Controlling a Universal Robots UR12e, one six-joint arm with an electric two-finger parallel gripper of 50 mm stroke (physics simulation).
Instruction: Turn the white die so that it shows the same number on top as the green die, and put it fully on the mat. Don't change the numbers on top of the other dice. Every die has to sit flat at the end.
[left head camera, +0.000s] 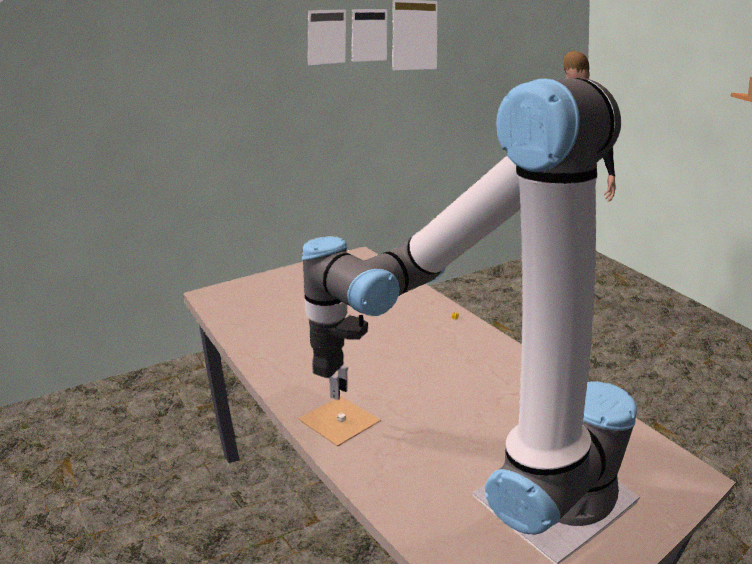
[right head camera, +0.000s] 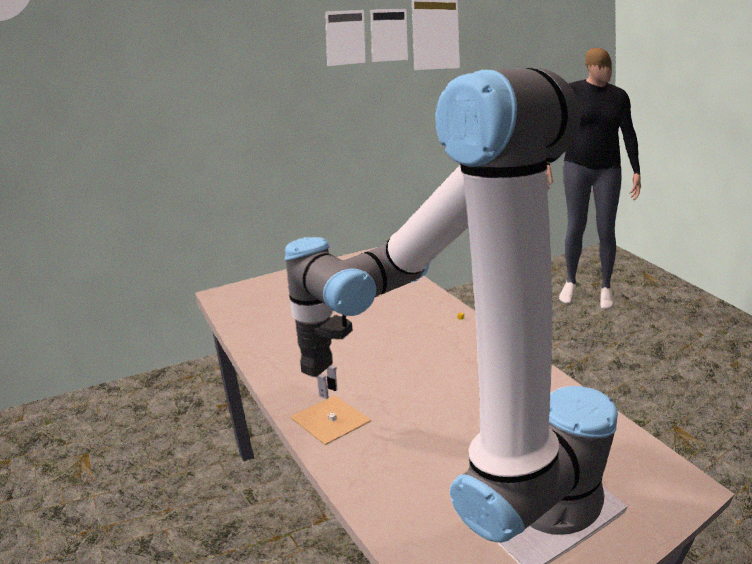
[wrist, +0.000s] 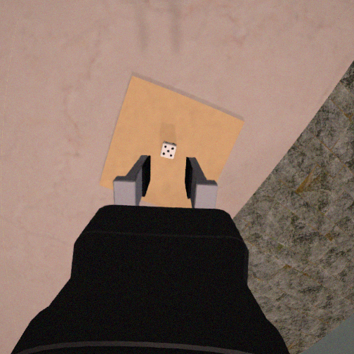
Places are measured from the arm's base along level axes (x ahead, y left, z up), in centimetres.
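Pixels of known places: gripper, between the fingertips: (left head camera: 339, 394) (right head camera: 328, 393); arm's base, origin of its link: (right head camera: 560, 501).
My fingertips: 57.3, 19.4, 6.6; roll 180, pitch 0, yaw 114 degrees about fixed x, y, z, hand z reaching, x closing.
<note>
For each thing: its middle in the pictures, then the offset to it from my fingertips, as dx, dy, dz.
- white die, middle of its body: (left head camera: 341, 417) (right head camera: 332, 416) -0.2, -0.3, -7.2
- orange mat, middle of its body: (left head camera: 339, 420) (right head camera: 330, 419) +0.4, +0.0, -8.2
- small yellow die, middle of its body: (right head camera: 460, 316) (left head camera: 455, 315) +18.5, -58.0, -7.6
The white die (left head camera: 341, 417) (right head camera: 332, 417) (wrist: 168, 150) sits flat on the orange mat (left head camera: 318, 418) (right head camera: 311, 418) (wrist: 135, 100), near its middle and within its edges. In the wrist view its top face shows five pips. My gripper (left head camera: 339, 393) (right head camera: 328, 392) (wrist: 167, 168) is open and empty, pointing down above the mat. In the wrist view the die appears just beyond the fingertips, between their lines. The green die does not show in any current view, so its top number cannot be read.
A small yellow die (left head camera: 454, 315) (right head camera: 460, 316) lies near the table's far right edge; its number is too small to read. The arm's base plate (left head camera: 555, 543) (right head camera: 537, 549) is at the near end. The mat lies close to the table's left edge. A person stands beyond the table.
</note>
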